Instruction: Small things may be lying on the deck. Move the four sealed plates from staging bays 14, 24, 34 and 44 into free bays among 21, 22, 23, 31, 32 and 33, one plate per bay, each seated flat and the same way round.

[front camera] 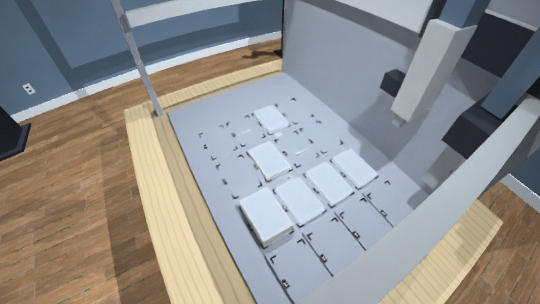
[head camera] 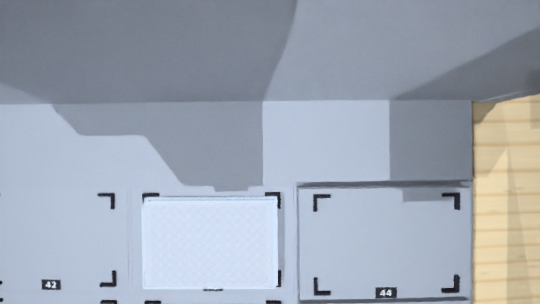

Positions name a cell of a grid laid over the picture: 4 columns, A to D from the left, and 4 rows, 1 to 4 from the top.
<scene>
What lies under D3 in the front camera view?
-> My gripper.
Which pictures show the tall pale block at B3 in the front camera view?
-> The front camera view only.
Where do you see a staging bay 44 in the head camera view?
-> C4
</scene>
